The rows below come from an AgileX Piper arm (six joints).
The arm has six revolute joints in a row. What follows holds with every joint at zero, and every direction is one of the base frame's. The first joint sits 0.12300 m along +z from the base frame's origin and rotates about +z. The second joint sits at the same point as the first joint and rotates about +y. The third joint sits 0.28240 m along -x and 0.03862 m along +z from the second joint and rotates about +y. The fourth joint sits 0.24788 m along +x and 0.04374 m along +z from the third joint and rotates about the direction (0.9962, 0, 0.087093). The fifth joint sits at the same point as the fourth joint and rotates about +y. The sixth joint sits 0.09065 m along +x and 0.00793 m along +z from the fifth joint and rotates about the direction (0.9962, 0, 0.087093). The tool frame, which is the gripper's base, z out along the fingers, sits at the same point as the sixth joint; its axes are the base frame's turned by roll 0.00, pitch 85.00 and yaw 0.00 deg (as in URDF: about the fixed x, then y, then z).
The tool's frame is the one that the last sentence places.
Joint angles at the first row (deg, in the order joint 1, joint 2, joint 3, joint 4, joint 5, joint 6):
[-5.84 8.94 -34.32 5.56 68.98 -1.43]
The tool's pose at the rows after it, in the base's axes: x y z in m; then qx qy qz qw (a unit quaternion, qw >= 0):
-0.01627, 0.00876, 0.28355, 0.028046, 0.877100, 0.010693, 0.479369
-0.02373, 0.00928, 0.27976, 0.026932, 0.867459, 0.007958, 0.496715
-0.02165, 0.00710, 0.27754, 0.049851, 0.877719, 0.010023, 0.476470
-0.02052, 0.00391, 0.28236, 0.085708, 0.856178, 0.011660, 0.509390
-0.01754, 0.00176, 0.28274, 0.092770, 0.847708, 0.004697, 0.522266
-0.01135, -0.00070, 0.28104, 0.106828, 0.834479, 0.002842, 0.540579
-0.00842, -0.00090, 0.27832, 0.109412, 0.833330, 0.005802, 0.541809
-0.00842, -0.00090, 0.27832, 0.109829, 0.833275, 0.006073, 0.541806
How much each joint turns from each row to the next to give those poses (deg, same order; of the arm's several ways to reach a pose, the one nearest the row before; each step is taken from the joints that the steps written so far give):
[0.00 -8.08 1.95 -0.81 0.41 0.00]
[0.00 -3.04 0.51 -0.17 0.22 0.00]
[0.11 1.09 0.18 -1.31 1.32 2.80]
[0.00 -0.63 0.00 -2.01 -3.78 4.53]
[0.00 0.00 0.63 -1.26 -2.35 0.86]
[0.00 0.00 1.60 -1.32 -4.07 2.01]
[0.06 0.06 0.92 0.06 -1.14 0.46]
[0.00 0.00 0.00 0.00 0.00 0.05]

